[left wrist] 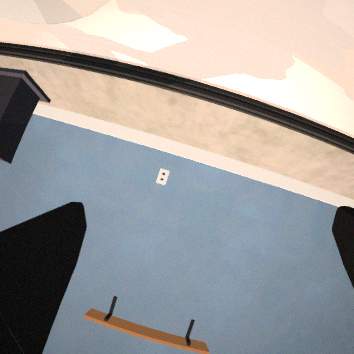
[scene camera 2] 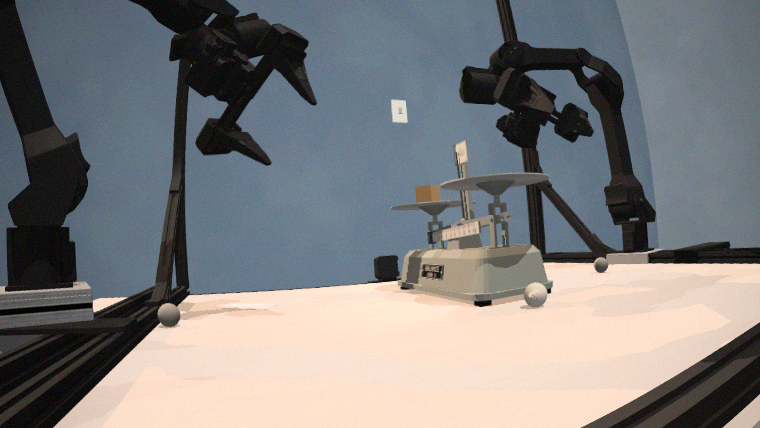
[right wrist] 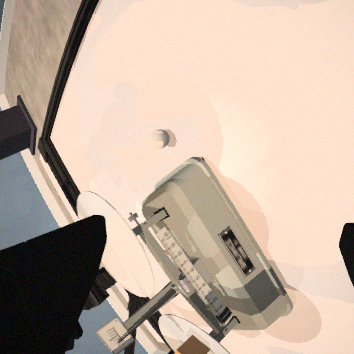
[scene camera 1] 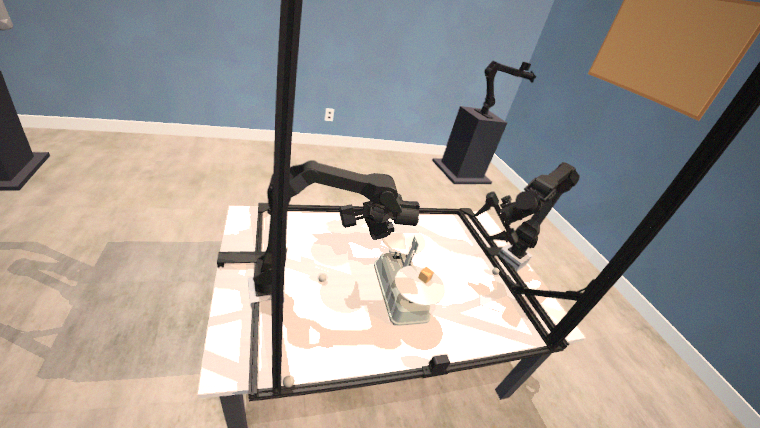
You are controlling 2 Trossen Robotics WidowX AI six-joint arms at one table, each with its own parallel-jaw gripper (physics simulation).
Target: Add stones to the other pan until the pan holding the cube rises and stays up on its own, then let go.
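Note:
The orange cube rests on one pan of the grey balance. The other pan is bare and appears higher in scene camera 2. One stone lies beside the balance base. Another stone lies near the right arm's base. My left gripper is open and empty, above the table's back part. My right gripper is open and empty, raised apart from the balance.
A further stone lies between the left arm's base and the balance. One more stone lies at the front left corner, beside an upright post. Black rails border the table. A small black box sits on the front rail.

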